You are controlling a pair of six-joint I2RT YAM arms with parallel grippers.
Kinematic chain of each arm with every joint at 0, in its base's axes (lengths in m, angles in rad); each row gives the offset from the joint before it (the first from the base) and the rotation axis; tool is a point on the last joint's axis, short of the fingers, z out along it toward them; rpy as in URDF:
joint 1: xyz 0 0 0.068 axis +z
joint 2: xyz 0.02 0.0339 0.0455 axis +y
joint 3: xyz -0.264 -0.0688 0 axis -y
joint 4: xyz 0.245 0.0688 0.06 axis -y
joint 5: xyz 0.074 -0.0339 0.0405 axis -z
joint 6: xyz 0.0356 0 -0.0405 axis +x
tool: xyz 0 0 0 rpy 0 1.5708 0
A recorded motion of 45 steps. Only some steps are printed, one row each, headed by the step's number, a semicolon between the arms.
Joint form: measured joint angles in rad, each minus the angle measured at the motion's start. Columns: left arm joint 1, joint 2, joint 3, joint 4, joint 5, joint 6; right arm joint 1, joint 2, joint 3, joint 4, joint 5, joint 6.
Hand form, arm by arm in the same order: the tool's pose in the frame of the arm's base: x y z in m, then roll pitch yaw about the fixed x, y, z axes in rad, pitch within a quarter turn. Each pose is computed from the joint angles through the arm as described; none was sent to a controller.
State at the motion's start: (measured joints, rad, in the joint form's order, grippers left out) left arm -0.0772 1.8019 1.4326 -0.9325 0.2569 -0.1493; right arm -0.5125 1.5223 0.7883 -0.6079 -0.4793 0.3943
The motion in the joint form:
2: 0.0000 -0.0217 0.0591 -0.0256 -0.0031 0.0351; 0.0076 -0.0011 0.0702 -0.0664 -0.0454 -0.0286
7: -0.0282 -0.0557 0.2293 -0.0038 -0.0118 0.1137; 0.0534 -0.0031 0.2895 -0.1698 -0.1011 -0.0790
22: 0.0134 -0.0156 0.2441 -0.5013 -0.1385 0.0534; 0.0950 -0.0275 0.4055 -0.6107 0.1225 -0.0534
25: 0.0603 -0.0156 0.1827 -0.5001 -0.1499 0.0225; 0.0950 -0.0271 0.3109 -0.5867 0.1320 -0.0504
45: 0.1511 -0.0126 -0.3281 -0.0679 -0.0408 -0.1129; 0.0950 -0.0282 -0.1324 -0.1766 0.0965 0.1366
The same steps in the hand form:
2: 0.3596 -0.0368 0.2567 -2.8526 0.2935 -3.1033; 0.2373 -0.1108 0.1718 2.5730 0.0421 2.3217
7: 0.3690 -0.0477 0.3201 -2.8756 0.5412 3.0765; 0.2680 -0.1107 0.2293 2.4920 0.1687 2.4163
22: 0.3286 -0.0252 0.2949 -3.0211 0.0160 -3.1102; 0.2402 -0.0929 0.2542 2.7876 -0.0685 2.4047
25: 0.3244 -0.0093 0.2795 -3.0396 -0.0461 -3.0323; 0.2308 -0.0891 0.2301 2.8195 -0.1338 2.3985
45: 0.2923 0.0140 0.1547 -2.9620 -0.1662 -2.8081; 0.1907 -0.0700 0.1278 2.8329 -0.2358 2.2200

